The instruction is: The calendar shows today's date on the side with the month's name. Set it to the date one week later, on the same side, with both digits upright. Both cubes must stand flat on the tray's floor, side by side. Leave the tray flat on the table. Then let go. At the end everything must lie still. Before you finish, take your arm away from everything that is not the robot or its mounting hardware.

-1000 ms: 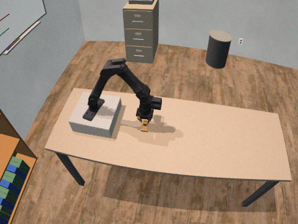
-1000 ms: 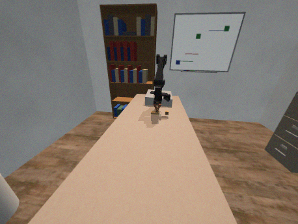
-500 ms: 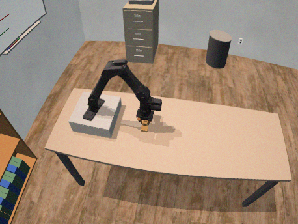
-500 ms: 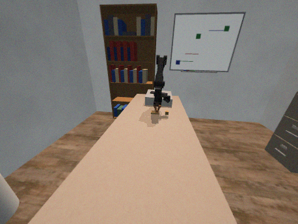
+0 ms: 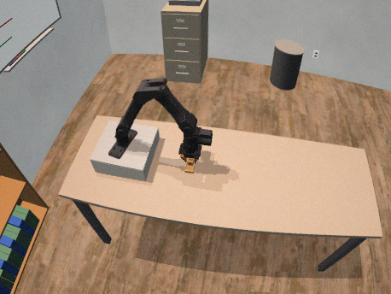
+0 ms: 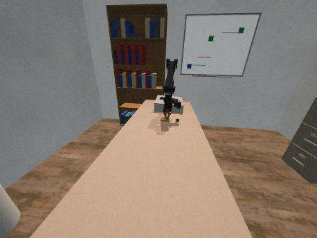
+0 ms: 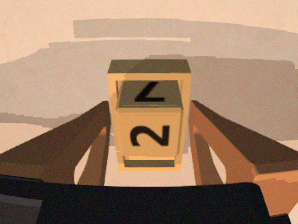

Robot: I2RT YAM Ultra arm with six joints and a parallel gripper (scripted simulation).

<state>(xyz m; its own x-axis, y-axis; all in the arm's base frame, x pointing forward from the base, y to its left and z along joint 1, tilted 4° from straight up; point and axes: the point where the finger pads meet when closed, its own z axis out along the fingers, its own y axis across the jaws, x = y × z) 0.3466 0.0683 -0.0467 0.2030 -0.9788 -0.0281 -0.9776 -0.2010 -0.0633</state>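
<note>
Now: the calendar tray 20 mm to the right of my hand and 20 mm below it. The rest, counted from my hand: wooden digit cube: 20 mm behind, 90 mm to the left, 10 mm below.
</note>
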